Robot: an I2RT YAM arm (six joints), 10 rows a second.
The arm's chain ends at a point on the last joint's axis. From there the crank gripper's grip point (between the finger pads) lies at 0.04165 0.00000 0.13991 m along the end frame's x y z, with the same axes.
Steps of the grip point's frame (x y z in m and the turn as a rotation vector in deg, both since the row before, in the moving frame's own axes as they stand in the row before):
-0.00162, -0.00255, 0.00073, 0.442, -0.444, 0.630
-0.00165, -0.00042, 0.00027, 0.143, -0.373, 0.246
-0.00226, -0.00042, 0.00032, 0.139, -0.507, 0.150
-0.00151, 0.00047, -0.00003, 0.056, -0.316, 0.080
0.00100, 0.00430, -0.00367, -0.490, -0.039, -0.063
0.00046, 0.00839, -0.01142, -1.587, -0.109, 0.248
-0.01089, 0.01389, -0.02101, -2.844, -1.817, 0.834
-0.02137, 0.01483, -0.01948, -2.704, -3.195, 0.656
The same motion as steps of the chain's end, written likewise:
-0.00054, -0.00192, 0.00041, 0.442, -0.444, 0.630
-0.00074, -0.00025, 0.00000, 0.143, -0.373, 0.246
-0.00102, -0.00019, -0.00004, 0.139, -0.507, 0.150
-0.00074, 0.00055, -0.00026, 0.056, -0.316, 0.080
0.00109, 0.00315, -0.00369, -0.490, -0.039, -0.063
0.00073, 0.00433, -0.01144, -1.587, -0.109, 0.248
-0.00638, 0.00634, -0.02207, -2.844, -1.817, 0.834
-0.01347, 0.00775, -0.02142, -2.704, -3.195, 0.656

